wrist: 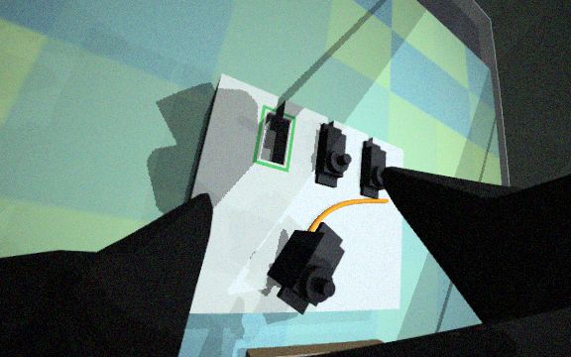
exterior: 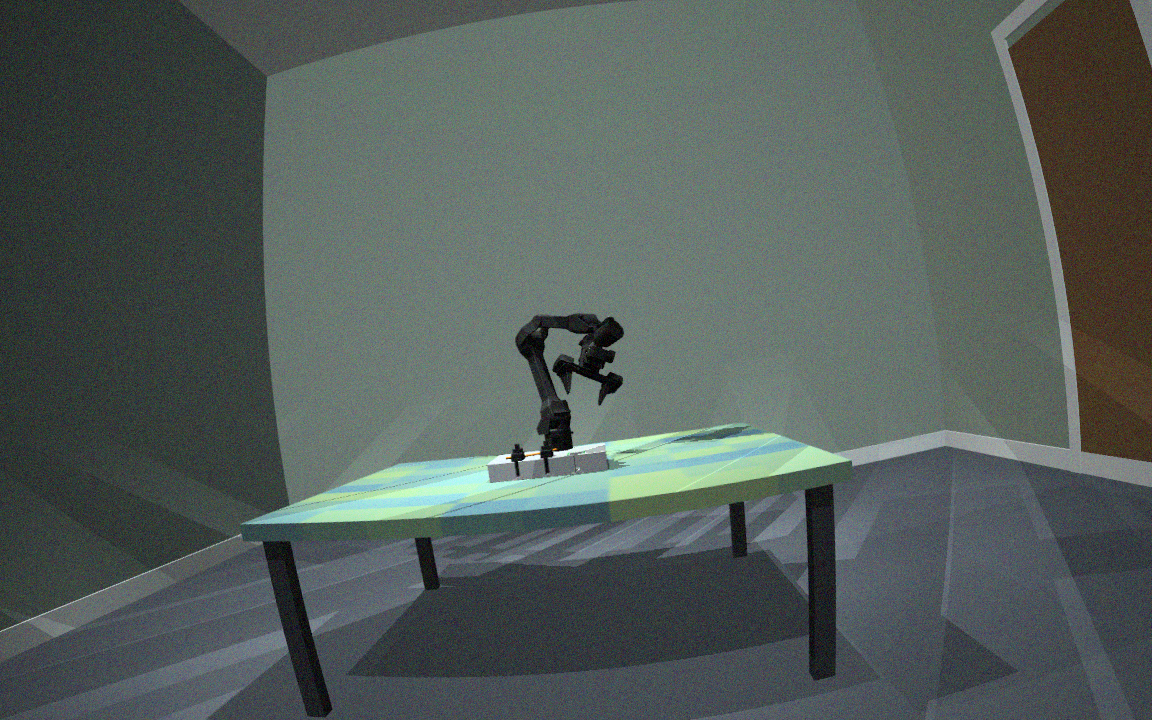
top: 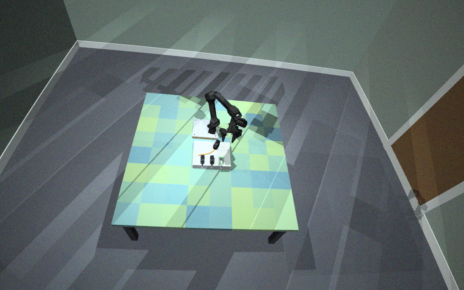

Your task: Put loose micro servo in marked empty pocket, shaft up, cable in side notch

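My gripper tip is 11 cm to the left of the white deck and 16 cm above it.
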